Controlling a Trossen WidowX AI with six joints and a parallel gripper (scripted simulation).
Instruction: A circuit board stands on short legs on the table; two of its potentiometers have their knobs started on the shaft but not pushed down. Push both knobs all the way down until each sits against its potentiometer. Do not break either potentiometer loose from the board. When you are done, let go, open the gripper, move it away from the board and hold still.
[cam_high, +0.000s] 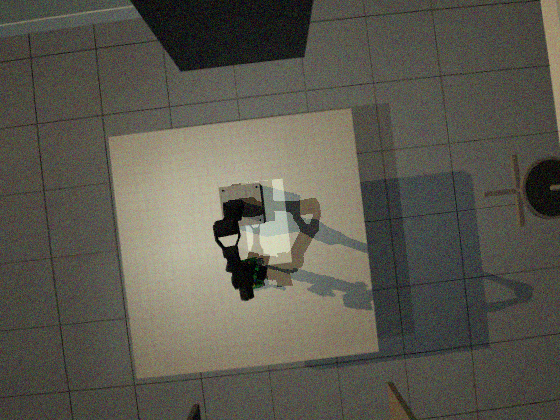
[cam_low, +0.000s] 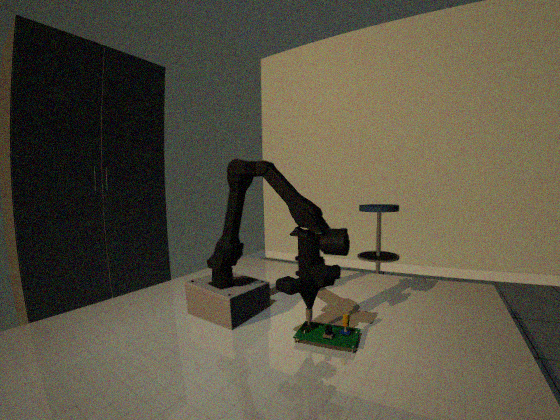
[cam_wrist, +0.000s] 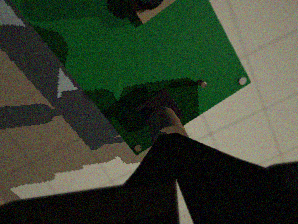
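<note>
My gripper tip is 20 mm above the pale knob. From my gripper tip the other things lie so: yellow knob (100 mm ahead, 20 mm to the left, 10 mm below).
</note>
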